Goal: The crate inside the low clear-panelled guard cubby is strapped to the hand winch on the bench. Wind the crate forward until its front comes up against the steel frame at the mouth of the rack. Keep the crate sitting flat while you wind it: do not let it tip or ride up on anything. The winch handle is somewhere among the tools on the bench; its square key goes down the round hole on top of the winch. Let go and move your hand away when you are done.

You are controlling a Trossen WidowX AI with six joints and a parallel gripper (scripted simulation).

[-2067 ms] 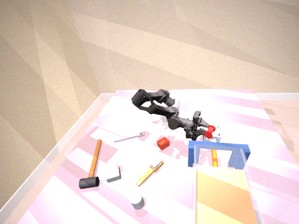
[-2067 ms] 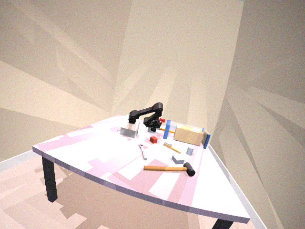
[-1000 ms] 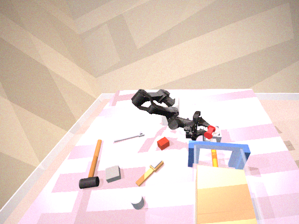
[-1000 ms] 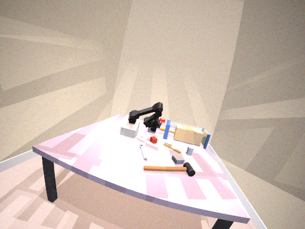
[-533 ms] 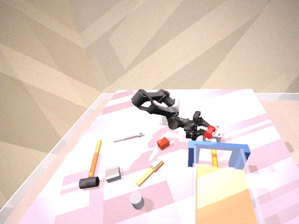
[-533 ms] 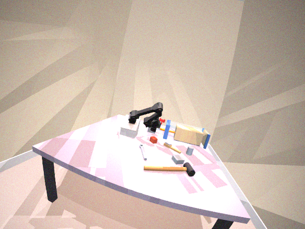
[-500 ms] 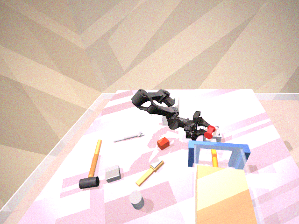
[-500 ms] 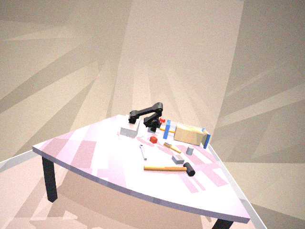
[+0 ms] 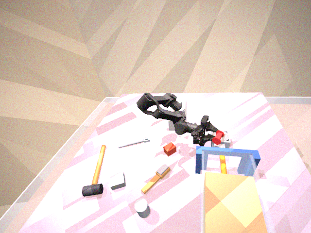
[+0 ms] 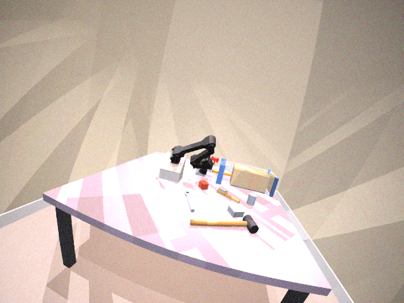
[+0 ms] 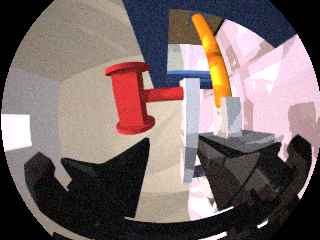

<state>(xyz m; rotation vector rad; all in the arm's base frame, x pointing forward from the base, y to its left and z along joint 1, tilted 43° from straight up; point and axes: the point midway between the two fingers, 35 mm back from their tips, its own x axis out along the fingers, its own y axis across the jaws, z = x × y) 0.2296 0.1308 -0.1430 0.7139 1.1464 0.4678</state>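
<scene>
The crank handle lies 10 mm to the right of my gripper tip, 10 mm below it and 10 mm ahead of it. The rest, counted from my gripper tip: grey winch (100 mm below, 70 mm behind, 10 mm to the left); then frame (110 mm ahead, 30 mm below, 10 mm to the left); then red knob (40 mm ahead, 20 mm to the right, 20 mm above).
</scene>
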